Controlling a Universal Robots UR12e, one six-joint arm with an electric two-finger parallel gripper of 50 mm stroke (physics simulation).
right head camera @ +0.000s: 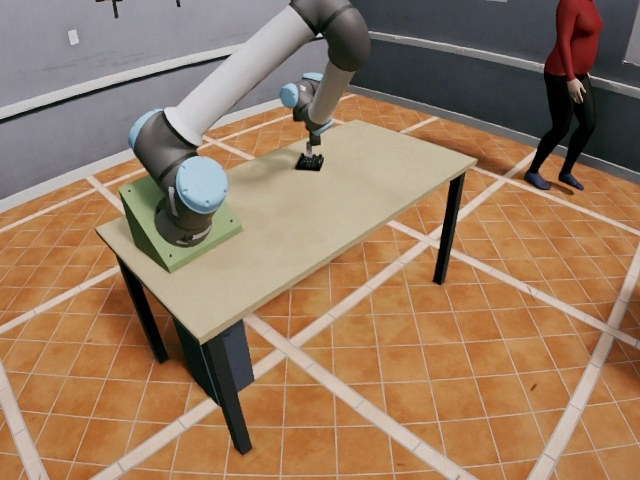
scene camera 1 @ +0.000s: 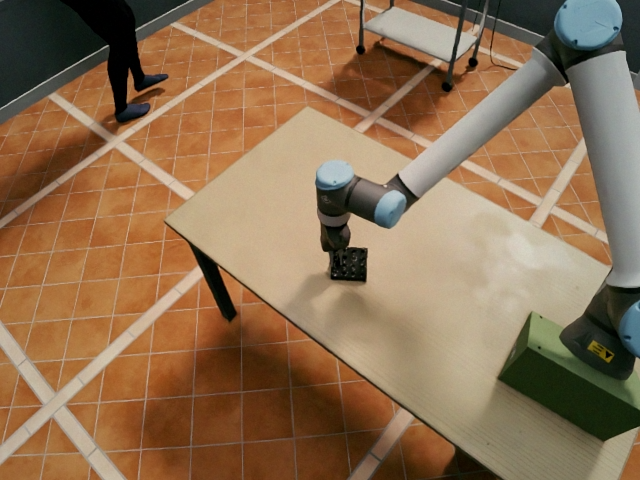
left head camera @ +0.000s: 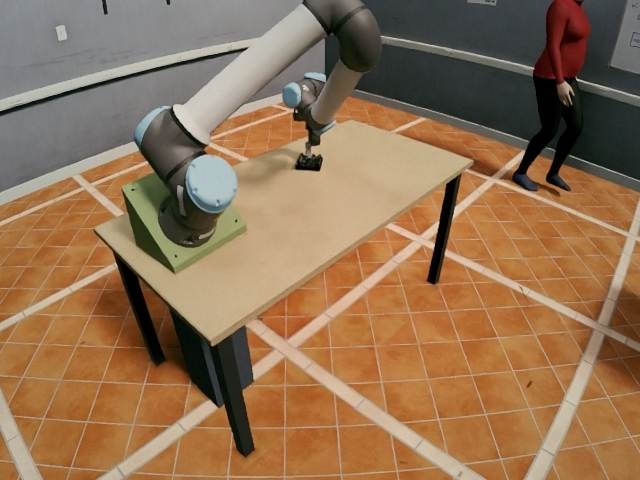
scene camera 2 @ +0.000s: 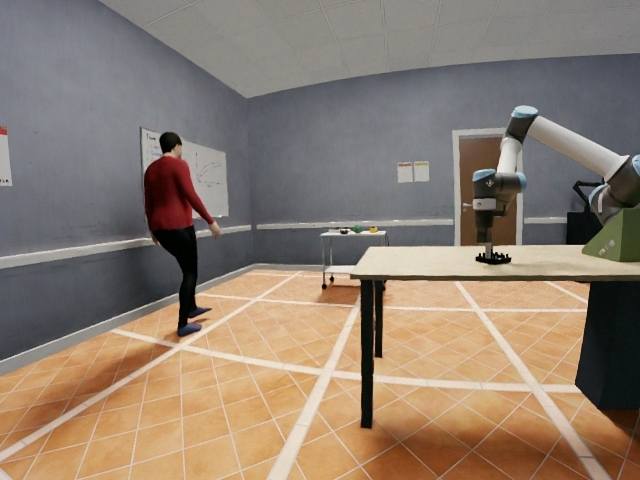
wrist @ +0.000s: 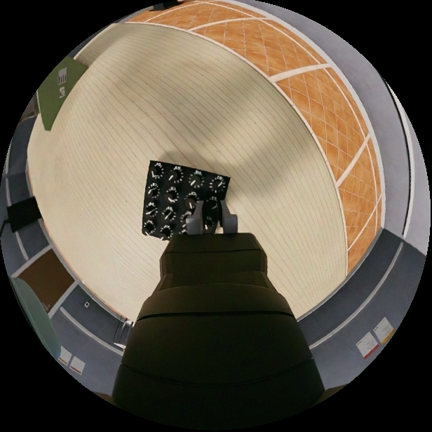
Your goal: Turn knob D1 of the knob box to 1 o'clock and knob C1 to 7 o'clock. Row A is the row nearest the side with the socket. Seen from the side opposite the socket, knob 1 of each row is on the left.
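Where they show: gripper, fingertip midpoint: (right head camera: 309,156) (scene camera 1: 335,263) (left head camera: 308,156) (scene camera 2: 489,257); arm's base at its link origin: (right head camera: 182,219) (scene camera 1: 593,355) (left head camera: 187,219).
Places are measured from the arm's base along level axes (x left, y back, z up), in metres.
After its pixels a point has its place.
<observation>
The black knob box (left head camera: 309,164) @(x 0.002, y -0.671, z -0.076 m) (right head camera: 310,164) @(x -0.007, y -0.664, z -0.070 m) (scene camera 1: 356,270) @(x 0.041, y -0.667, z -0.076 m) (scene camera 2: 500,259) @(x 0.081, y -0.696, z -0.078 m) (wrist: 182,196) lies flat on the table, turned slightly in the wrist view, with rows of black knobs and white dial marks. My gripper (left head camera: 308,153) @(x 0.052, y -0.733, z -0.073 m) (right head camera: 309,153) @(x 0.052, y -0.733, z -0.073 m) (scene camera 1: 332,263) @(x 0.052, y -0.733, z -0.073 m) (scene camera 2: 488,255) @(x 0.052, y -0.733, z -0.073 m) (wrist: 211,208) points down over one edge of the box. It is open, its two grey fingers on either side of a knob, and it holds nothing. The fingers and gripper body hide part of the box's near right corner in the wrist view. The row letters and the socket cannot be made out, so I cannot tell which knobs are C1 and D1.
The wooden table (left head camera: 330,217) @(x -0.282, y -0.401, z -0.099 m) (right head camera: 330,217) @(x -0.293, y -0.408, z -0.099 m) (scene camera 1: 248,206) @(x -0.007, y -1.111, z -0.099 m) (scene camera 2: 413,263) @(x 0.010, y -1.055, z -0.099 m) bears the green base wedge (left head camera: 149,222) @(x 0.045, y 0.110, z 0.032 m) (scene camera 1: 568,397) @(x 0.144, y -0.033, z 0.012 m) (scene camera 2: 622,242) @(x 0.133, y -0.178, z -0.014 m) of the arm. A person in red (left head camera: 568,49) (right head camera: 576,41) (scene camera 2: 170,191) stands beyond the table. A white trolley (scene camera 1: 418,33) (scene camera 2: 354,233) stands farther off.
</observation>
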